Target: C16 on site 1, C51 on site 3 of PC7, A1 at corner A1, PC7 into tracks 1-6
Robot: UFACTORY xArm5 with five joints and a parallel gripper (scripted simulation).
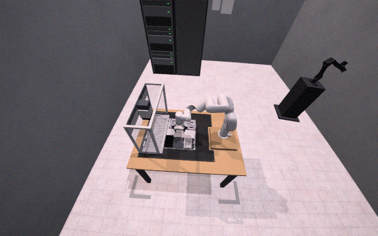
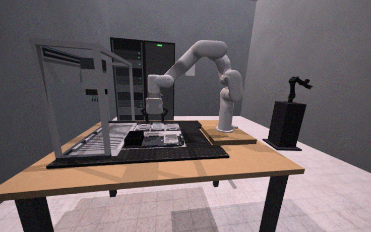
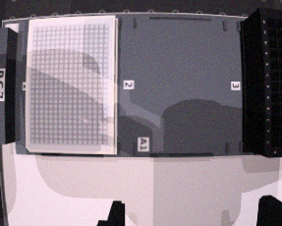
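My gripper is now 9 cm to the right of the grey plate carrier PC7, 9 cm above it and 1 cm past it. From my hand the other things lie so: post: 26 cm to the left, 17 cm ahead, 14 cm above; 96-well plate C15: 16 cm to the right, 9 cm below, 1 cm ahead.
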